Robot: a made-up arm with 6 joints.
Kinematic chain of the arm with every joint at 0, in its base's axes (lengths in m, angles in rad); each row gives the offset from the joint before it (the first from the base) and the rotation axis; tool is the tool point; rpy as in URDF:
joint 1: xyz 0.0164 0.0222 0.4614 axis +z
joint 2: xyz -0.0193 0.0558 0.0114 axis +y
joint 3: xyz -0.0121 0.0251 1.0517 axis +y
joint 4: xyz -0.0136 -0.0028 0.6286 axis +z
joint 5: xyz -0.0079 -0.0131 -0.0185 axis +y
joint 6: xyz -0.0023 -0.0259 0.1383 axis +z
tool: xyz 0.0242 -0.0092 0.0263 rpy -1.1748 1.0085 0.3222
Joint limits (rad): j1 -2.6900..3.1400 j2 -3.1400..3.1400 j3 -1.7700..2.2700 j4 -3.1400..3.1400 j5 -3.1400..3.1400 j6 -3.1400..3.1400
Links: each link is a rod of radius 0.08 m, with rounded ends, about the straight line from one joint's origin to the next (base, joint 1, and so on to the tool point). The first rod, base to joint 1, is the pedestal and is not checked.
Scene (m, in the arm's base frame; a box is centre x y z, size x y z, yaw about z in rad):
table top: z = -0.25
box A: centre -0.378 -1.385 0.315 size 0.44 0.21 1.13 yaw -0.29
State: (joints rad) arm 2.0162 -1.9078 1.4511 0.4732 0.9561 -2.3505
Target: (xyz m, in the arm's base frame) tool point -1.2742 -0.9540 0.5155
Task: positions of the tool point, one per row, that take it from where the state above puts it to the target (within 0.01 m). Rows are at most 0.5 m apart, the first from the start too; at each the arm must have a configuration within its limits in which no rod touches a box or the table.
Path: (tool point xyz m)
1: 0.1485 -1.0222 1.0240
2: -0.1106 -0.8267 1.1653
3: -0.2812 -0.5835 1.2480
4: -0.4463 -0.7697 1.2258
5: -0.6924 -0.9311 1.1016
6: -0.9895 -1.0068 0.8620
7: -1.2742 -0.9540 0.5154

